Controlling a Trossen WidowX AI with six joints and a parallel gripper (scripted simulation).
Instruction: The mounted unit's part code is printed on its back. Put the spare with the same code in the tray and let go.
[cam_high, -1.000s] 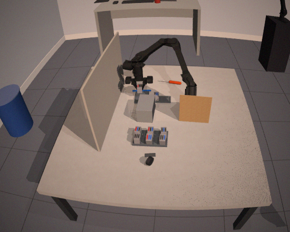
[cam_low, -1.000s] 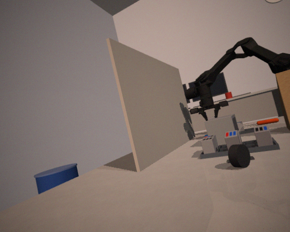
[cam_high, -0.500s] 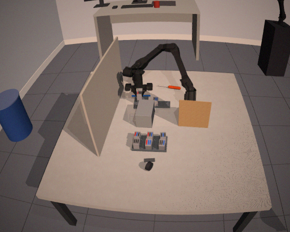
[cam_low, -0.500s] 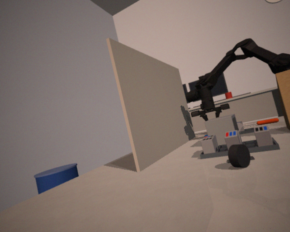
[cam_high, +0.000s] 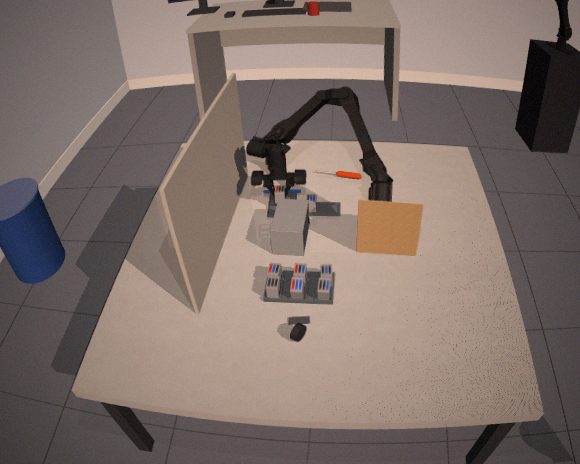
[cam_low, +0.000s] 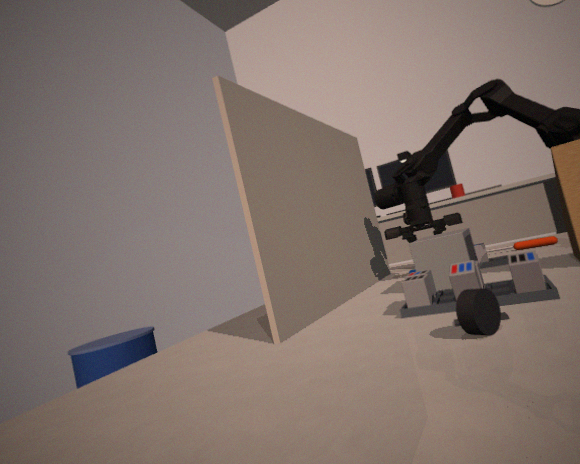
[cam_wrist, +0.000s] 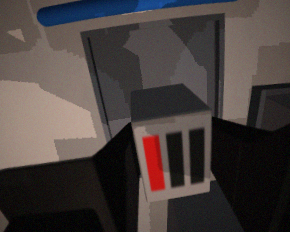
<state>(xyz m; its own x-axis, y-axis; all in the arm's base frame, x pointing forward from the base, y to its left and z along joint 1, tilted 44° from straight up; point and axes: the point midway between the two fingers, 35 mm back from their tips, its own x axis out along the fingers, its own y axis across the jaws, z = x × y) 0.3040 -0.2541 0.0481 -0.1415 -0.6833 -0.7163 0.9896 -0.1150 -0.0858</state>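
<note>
Now: the dark grey tray 3 cm below my gripper tip. Round my gripper tip: blue pen (7 cm to the right, 3 cm below); then grey mounted unit (19 cm to the left, 4 cm behind, 1 cm above); then rack (15 cm behind, 4 cm to the left, 3 cm below).
</note>
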